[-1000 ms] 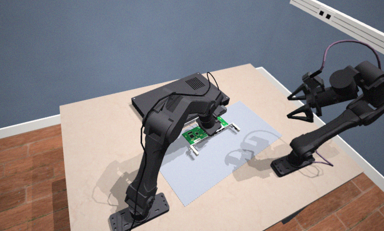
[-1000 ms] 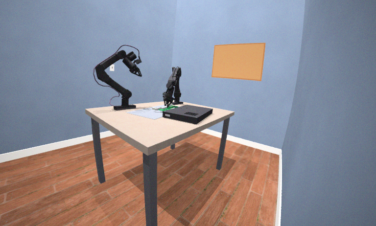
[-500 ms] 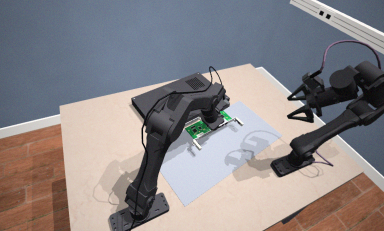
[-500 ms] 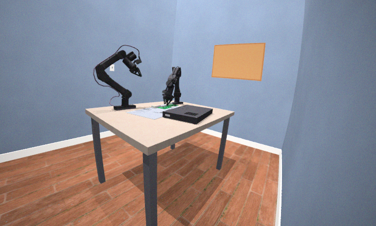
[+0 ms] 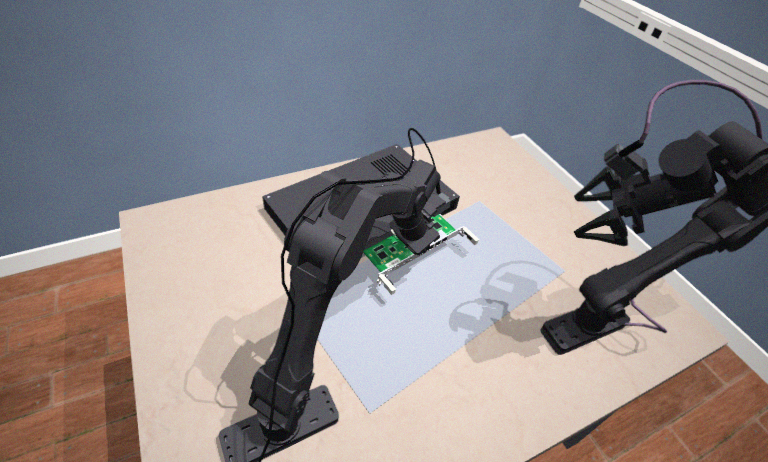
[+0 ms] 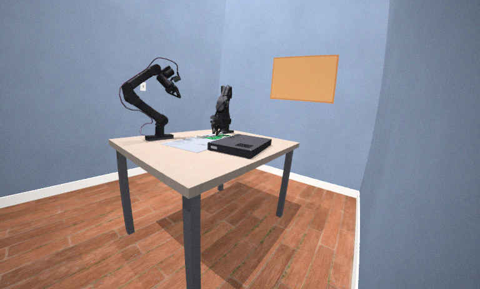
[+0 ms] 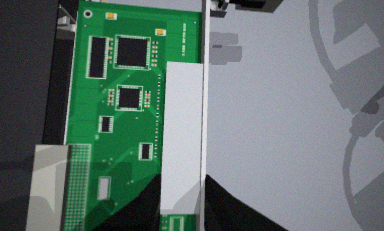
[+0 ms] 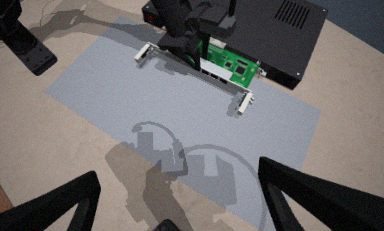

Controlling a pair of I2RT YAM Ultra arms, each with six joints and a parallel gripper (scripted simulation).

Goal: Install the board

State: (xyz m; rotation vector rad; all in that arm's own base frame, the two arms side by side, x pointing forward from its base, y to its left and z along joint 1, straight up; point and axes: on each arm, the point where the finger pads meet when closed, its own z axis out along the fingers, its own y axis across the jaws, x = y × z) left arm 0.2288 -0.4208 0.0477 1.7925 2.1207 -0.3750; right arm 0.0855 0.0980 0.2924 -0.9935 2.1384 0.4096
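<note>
Right now my left hand is 8 cm past the mat, 2 cm to the left of it and 7 cm above it. From my left hand the other things lie so: black enclosure (19 cm ahead, 6 cm to the left, 3 cm below).
</note>
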